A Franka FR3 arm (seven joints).
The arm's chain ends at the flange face. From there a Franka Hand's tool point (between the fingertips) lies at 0.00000 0.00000 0.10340 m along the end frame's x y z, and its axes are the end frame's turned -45 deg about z.
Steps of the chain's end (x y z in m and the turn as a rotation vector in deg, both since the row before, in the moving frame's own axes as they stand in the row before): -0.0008, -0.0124, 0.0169, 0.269, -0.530, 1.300; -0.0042, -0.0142, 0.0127, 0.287, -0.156, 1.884; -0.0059, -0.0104, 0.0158, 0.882, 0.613, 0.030; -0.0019, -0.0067, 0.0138, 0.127, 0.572, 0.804
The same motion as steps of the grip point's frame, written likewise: 0.0079, -0.0104, 0.0169, 0.565, -0.185, 1.300; 0.0072, -0.0136, 0.0127, 0.313, 0.093, 1.884; 0.0051, -0.0119, 0.0158, 0.190, 1.057, 0.030; 0.0043, -0.0055, 0.0138, -0.315, 0.494, 0.804
